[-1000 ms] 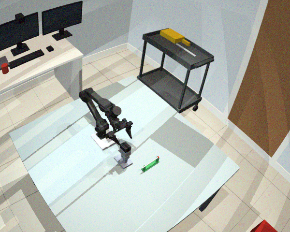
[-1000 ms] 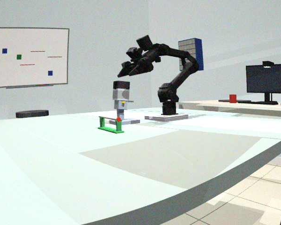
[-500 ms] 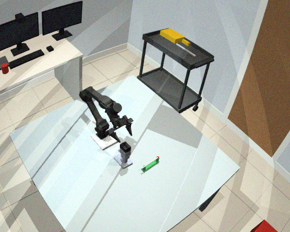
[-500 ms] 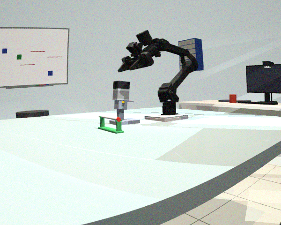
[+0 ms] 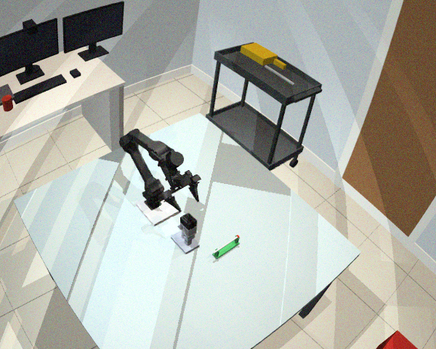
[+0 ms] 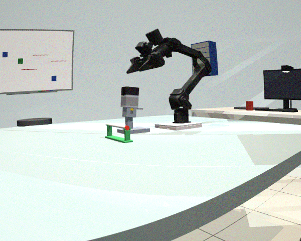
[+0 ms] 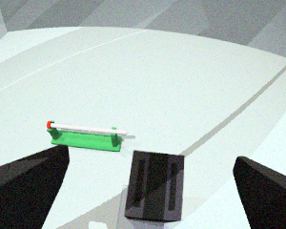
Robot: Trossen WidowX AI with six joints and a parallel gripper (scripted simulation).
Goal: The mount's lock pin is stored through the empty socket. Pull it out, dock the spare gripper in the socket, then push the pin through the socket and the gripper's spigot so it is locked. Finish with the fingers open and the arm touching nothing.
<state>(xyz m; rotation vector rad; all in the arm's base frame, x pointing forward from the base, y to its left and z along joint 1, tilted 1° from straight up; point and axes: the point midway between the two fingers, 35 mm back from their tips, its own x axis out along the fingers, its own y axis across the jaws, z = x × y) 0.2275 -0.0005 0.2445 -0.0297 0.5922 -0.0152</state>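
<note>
My gripper tip is 14 cm short of the green cradle, 11 cm to the right of it and 22 cm above it. The rest, counted from my gripper tip: grey mount 1 cm ahead, 1 cm to the right, 19 cm below; spare gripper 1 cm ahead, 1 cm to the right, 12 cm below.
</note>
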